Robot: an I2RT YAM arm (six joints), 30 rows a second.
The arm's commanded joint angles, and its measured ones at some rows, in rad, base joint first. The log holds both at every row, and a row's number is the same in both.
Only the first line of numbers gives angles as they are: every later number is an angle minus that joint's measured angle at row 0.
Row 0, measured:
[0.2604 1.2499 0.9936 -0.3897 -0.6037 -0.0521]
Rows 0 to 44, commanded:
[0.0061 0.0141 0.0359 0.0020 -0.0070 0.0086]
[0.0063 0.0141 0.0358 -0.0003 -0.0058 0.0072]
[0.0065 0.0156 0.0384 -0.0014 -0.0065 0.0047]
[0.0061 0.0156 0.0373 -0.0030 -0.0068 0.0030]
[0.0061 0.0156 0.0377 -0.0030 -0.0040 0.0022]
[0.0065 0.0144 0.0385 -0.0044 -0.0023 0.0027]
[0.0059 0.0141 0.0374 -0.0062 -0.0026 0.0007]
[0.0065 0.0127 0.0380 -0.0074 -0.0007 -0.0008]
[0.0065 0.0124 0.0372 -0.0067 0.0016 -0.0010]
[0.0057 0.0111 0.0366 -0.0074 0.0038 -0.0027]
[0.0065 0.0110 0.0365 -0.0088 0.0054 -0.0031]
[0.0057 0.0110 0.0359 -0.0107 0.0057 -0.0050]
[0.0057 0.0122 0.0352 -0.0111 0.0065 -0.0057]
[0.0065 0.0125 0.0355 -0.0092 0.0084 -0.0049]
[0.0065 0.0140 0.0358 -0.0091 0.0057 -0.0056]
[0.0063 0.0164 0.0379 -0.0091 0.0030 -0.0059]
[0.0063 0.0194 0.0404 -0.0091 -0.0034 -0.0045]
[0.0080 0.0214 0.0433 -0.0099 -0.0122 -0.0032]
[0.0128 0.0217 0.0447 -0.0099 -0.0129 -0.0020]
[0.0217 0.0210 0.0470 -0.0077 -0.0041 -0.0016]
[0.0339 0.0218 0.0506 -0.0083 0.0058 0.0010]
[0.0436 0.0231 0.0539 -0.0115 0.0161 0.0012]
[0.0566 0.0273 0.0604 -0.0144 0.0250 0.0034]
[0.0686 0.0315 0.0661 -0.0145 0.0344 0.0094]
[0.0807 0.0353 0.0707 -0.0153 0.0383 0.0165]
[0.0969 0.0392 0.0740 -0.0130 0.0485 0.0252]
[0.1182 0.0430 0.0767 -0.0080 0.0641 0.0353]
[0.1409 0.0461 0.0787 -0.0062 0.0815 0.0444]
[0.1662 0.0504 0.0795 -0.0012 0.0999 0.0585]
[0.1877 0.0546 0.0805 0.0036 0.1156 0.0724]
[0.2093 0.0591 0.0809 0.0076 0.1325 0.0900]
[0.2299 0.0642 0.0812 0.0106 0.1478 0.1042]
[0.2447 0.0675 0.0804 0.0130 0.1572 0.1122]
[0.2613 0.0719 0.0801 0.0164 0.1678 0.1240]
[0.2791 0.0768 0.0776 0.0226 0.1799 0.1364]
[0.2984 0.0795 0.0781 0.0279 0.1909 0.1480]
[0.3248 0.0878 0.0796 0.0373 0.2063 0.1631]
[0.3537 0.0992 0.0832 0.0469 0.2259 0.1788]
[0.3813 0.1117 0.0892 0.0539 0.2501 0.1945]
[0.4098 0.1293 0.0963 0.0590 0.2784 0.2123]
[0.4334 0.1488 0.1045 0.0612 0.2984 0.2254]
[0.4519 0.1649 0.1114 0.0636 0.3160 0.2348]
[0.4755 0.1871 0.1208 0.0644 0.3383 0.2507]
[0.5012 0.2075 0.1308 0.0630 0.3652 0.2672]
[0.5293 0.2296 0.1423 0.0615 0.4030 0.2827]
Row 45, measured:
[0.4795 0.1854 0.1026 0.0504 0.2873 0.2140]
